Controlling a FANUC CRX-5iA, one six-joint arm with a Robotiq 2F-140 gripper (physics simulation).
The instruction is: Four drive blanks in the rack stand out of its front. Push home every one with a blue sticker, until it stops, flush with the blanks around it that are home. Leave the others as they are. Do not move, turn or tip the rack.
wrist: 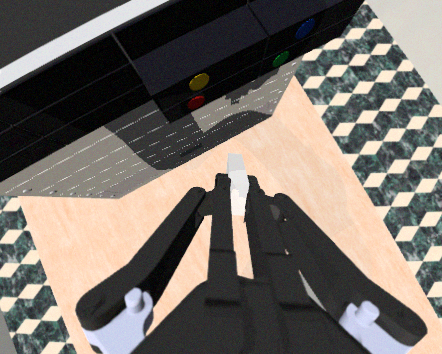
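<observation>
The dark rack (pixel 75 40) crosses the upper part of the wrist view at a slant, its pale front edge at upper left. A round blue sticker (pixel 305 28) is on a protruding blank at upper right. A green sticker (pixel 280 59) is on the blank below it. To the left, a yellow sticker (pixel 199 81) is on another protruding blank, with a red sticker (pixel 196 103) on the blank below. How far the lower blanks stand out is hard to tell. My gripper (pixel 233 166) is shut and empty, with its pale fingertips together in front of the rack, apart from the blanks in the picture.
A grey perforated panel (pixel 90 155) lies along the rack's lower side, with dark shadows on it. The light wooden table top (pixel 125 230) spreads below. A green and cream patterned floor (pixel 400 165) shows beyond its left and right edges.
</observation>
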